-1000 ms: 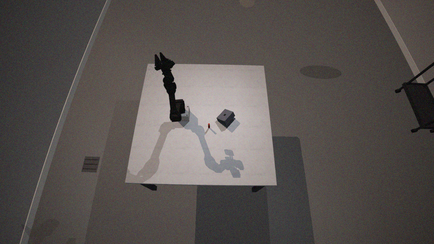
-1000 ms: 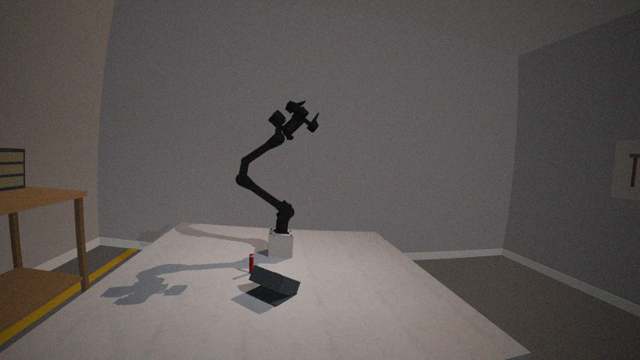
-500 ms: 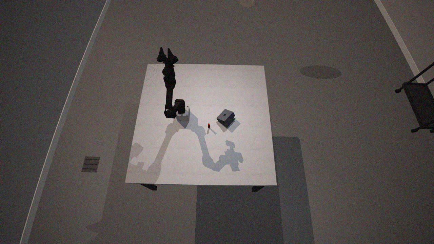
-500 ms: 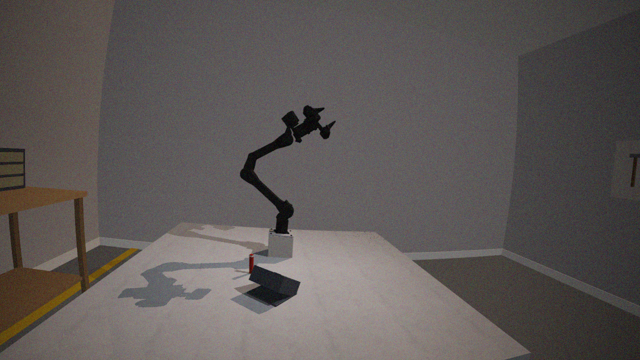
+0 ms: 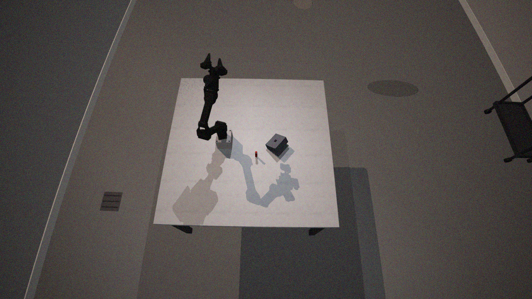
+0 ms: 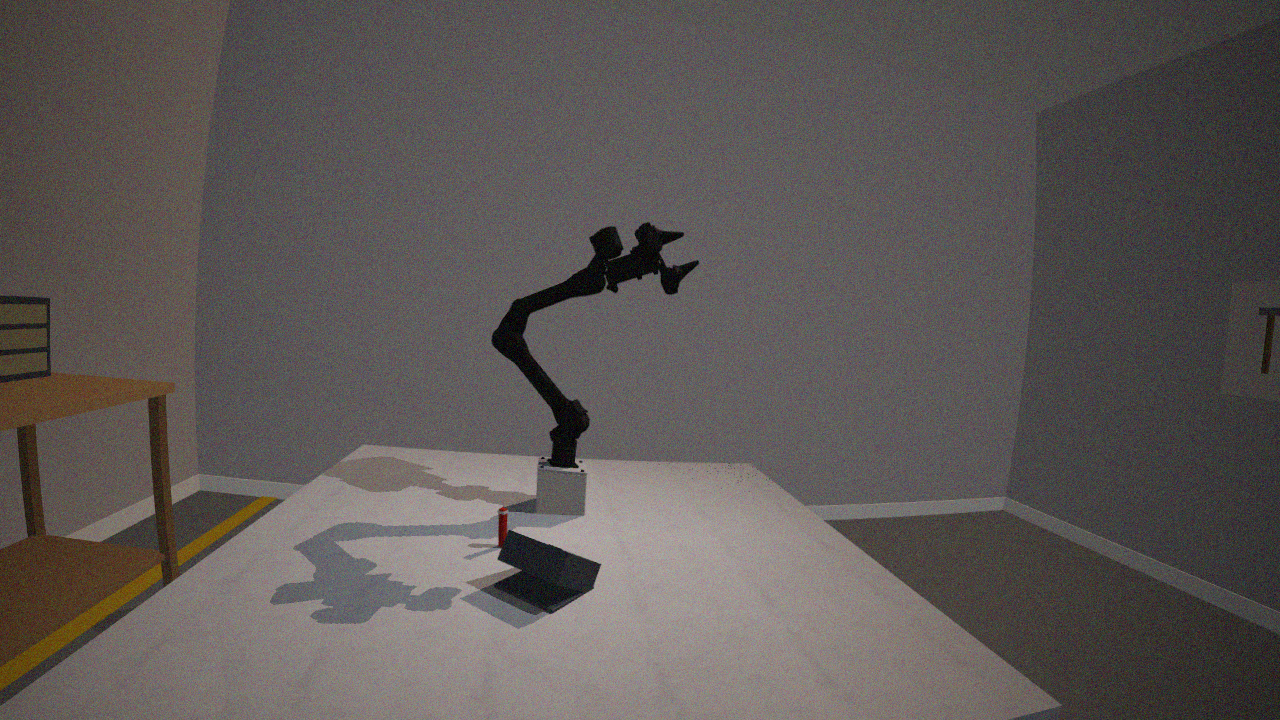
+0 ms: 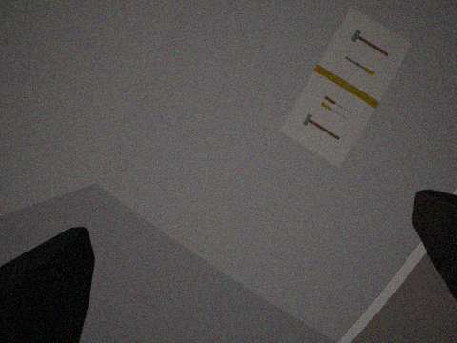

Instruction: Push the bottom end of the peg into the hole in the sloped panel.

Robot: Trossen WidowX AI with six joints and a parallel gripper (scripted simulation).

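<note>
Right now my gripper tip is 17 cm short of the peg, 44 cm to the left of it and 59 cm above it. Round my gripper tip: panel 35 cm ahead, 38 cm to the right, 60 cm below.
</note>
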